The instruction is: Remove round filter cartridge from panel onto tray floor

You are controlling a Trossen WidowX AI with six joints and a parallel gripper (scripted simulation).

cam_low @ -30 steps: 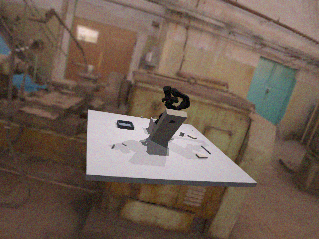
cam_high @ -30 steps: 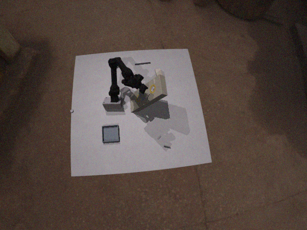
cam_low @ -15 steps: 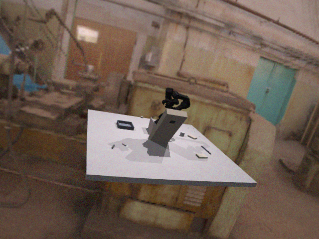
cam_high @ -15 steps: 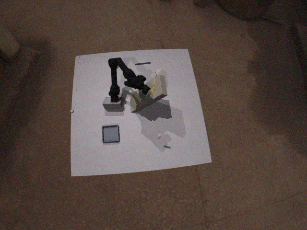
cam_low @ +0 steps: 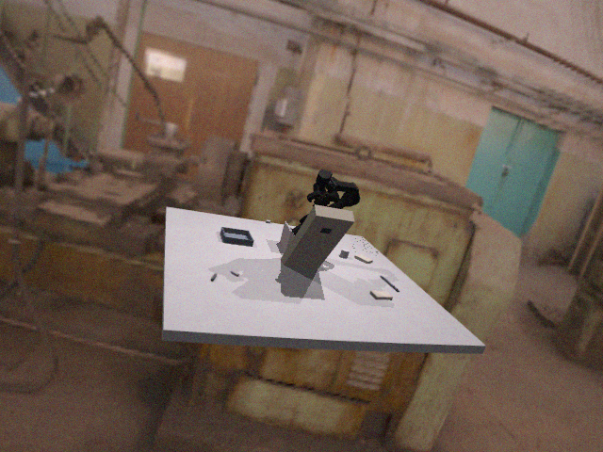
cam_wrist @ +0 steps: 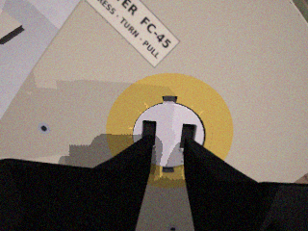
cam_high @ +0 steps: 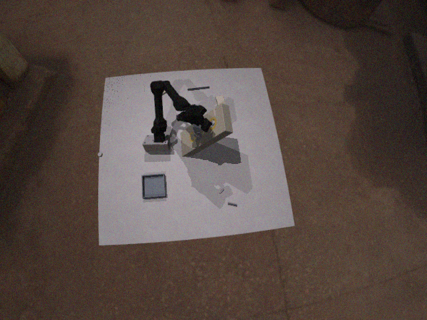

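The filter cartridge is 2 cm ahead of my gripper tip and 1 cm below it. Also, from my gripper tip: grey tray (36 cm behind, 33 cm to the right, 28 cm below).
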